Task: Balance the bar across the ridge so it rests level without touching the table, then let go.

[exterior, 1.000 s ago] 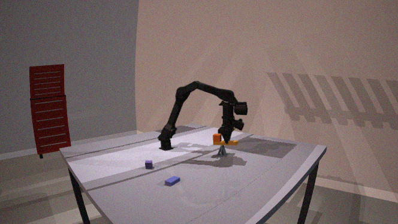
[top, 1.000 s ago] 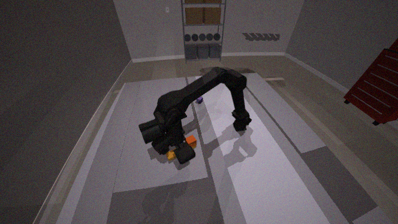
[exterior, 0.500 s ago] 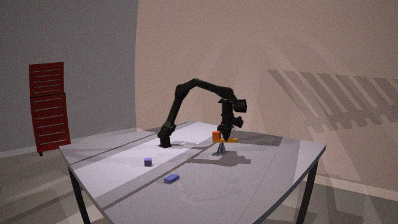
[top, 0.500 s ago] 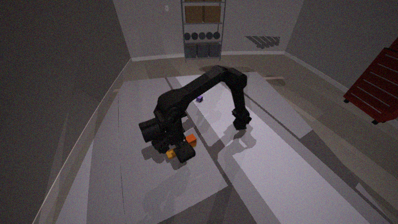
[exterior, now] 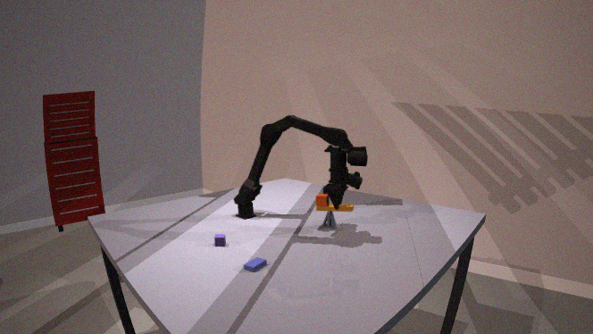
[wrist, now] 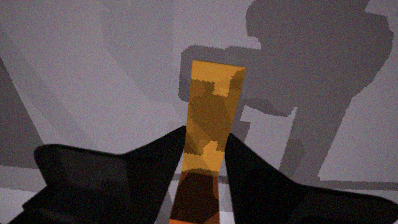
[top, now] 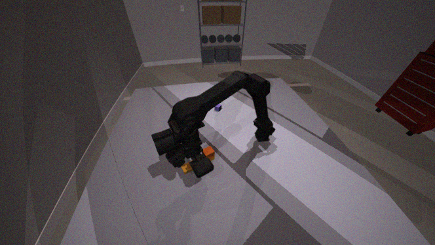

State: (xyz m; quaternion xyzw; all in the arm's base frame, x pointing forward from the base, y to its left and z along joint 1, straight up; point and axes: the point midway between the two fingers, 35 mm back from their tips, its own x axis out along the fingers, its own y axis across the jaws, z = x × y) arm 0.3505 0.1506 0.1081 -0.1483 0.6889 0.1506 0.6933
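Right now the yellow-orange bar is 3 cm behind my gripper tip, 1 cm to the right of it and 1 cm above it. Also, from my gripper tip: purple cube (41 cm to the right, 15 cm behind, 6 cm below); then flat blue block (43 cm to the right, 7 cm below, 6 cm ahead).
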